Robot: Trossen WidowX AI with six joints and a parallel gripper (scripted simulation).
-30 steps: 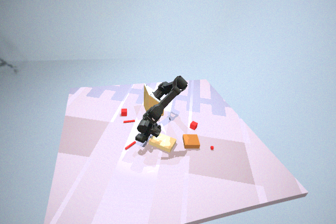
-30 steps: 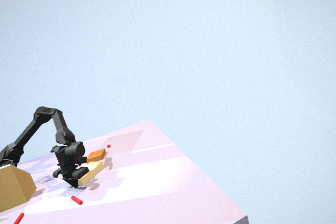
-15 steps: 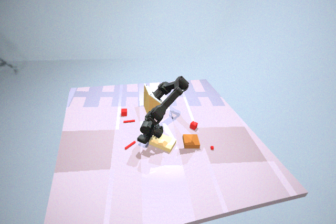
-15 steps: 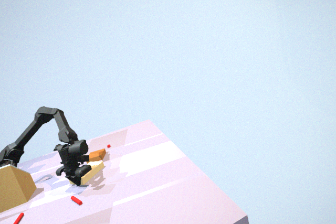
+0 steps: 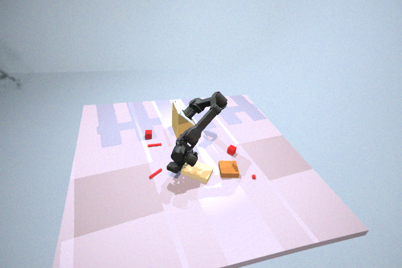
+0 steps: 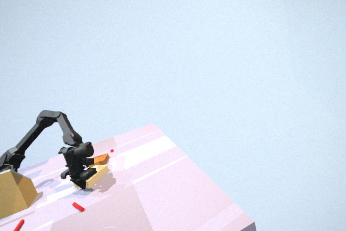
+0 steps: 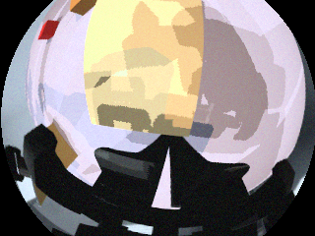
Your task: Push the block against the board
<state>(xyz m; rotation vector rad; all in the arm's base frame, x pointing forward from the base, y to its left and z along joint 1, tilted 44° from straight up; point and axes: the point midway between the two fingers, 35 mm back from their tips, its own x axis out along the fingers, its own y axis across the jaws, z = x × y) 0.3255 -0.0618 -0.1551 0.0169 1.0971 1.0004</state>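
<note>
Right now the pale yellow board is 90 mm to the left of my gripper tip, 40 mm ahead of it and 10 mm above it. Round my gripper tip: orange square block: 250 mm to the left, 80 mm ahead, 10 mm above; tiny red cube: 360 mm to the left, 170 mm ahead.
</note>
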